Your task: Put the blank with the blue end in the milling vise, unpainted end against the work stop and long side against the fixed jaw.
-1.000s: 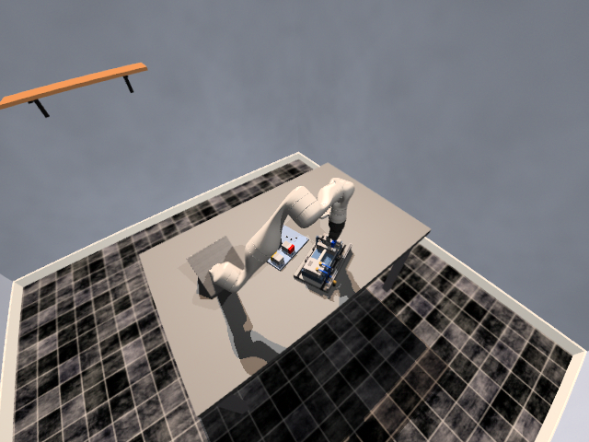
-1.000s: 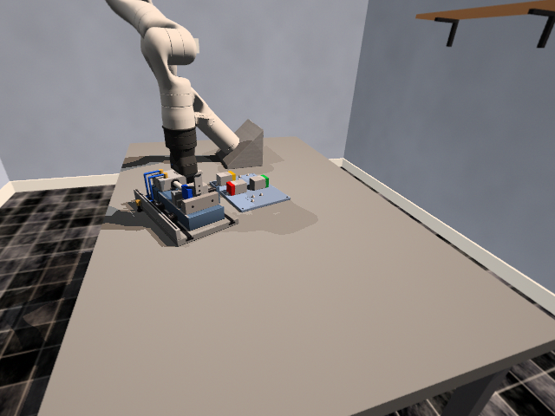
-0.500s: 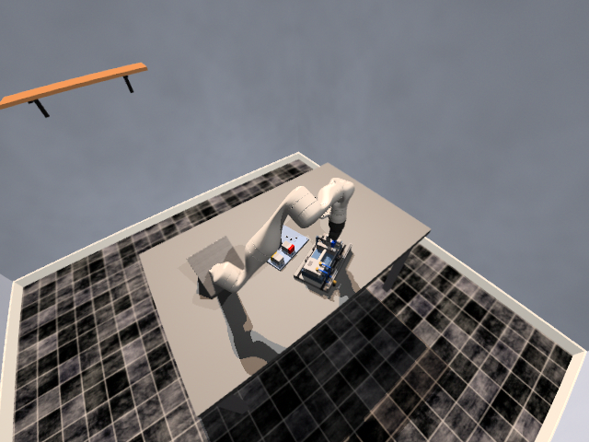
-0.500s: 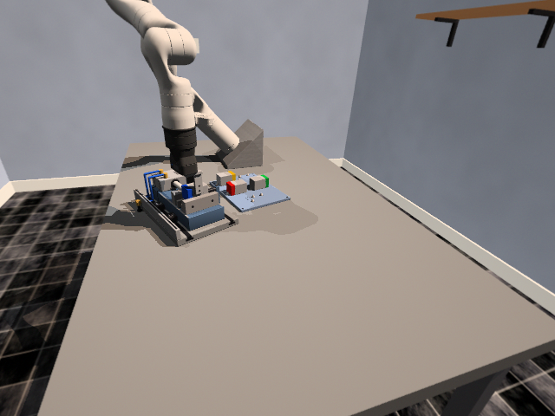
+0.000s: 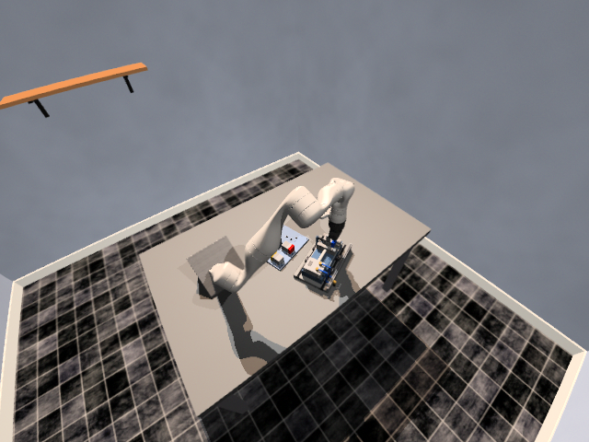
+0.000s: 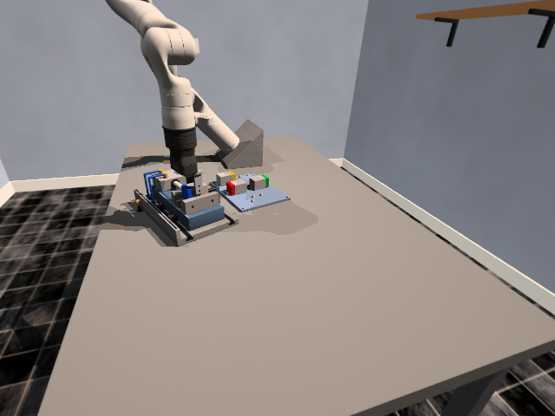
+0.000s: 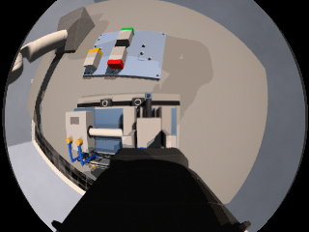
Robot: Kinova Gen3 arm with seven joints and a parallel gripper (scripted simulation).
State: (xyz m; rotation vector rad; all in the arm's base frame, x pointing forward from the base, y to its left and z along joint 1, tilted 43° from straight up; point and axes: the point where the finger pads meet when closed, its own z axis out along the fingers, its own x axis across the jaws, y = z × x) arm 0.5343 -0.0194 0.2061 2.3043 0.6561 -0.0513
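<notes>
My gripper is now 20 mm above the blue-ended blank. Also, from my hand: light blue plate (190 mm behind, 180 mm to the left, 120 mm below); then red-ended blank (180 mm behind, 130 mm to the left, 90 mm below); then fixed jaw (30 mm ahead, 10 mm to the left, 40 mm below).
</notes>
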